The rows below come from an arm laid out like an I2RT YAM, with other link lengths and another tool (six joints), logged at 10 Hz.
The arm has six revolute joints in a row. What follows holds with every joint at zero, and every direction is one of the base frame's.
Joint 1 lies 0.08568 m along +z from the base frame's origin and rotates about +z.
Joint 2 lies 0.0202 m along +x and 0.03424 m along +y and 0.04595 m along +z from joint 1 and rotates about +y.
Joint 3 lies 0.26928 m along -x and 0.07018 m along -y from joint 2 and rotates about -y.
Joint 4 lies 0.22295 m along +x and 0.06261 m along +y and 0.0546 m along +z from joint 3 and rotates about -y.
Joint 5 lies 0.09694 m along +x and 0.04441 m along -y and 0.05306 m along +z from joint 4 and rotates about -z.
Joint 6 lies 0.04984 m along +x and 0.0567 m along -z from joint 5 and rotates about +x.
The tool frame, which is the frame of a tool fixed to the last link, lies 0.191 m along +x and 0.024 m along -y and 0.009 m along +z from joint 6; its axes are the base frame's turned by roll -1.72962, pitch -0.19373 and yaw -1.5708 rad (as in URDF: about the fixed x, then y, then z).
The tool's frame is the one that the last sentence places.
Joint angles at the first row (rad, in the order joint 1, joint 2, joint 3, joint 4, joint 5, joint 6):
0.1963 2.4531 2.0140 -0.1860 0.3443 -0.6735
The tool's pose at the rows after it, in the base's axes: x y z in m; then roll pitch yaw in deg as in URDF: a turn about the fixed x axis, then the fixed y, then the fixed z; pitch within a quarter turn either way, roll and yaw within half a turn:
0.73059 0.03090 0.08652 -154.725 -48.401 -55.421
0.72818 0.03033 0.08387 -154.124 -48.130 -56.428
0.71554 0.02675 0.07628 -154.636 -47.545 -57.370
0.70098 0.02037 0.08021 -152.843 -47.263 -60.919
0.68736 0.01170 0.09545 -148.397 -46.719 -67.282
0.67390 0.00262 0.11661 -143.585 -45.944 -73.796
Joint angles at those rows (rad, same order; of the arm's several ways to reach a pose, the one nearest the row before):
0.1974 2.4527 2.0140 -0.1844 0.3511 -0.6701
0.1993 2.4458 1.9880 -0.1654 0.3565 -0.6567
0.2043 2.4111 1.9049 -0.1348 0.3748 -0.6327
0.2096 2.3524 1.8004 -0.0853 0.4034 -0.5941
0.2138 2.2822 1.7016 -0.0307 0.4381 -0.5373
0.2173 2.2078 1.6196 0.0089 0.4732 -0.4831

